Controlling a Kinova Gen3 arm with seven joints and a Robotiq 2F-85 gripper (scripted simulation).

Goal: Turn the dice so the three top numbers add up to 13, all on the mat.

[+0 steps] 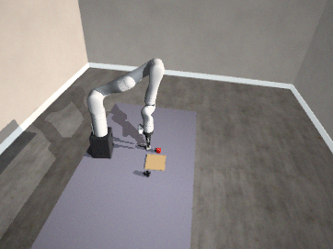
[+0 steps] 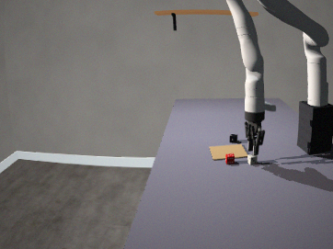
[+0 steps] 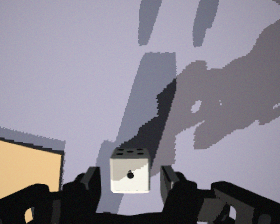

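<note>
My gripper is now 40 mm above the white die. From my hand the other things lie so: black die (60 mm ahead, 250 mm to the right, 40 mm below); tan mat (90 mm ahead, 120 mm to the right, 50 mm below); red die (90 mm ahead, 20 mm to the right, 40 mm below).
</note>
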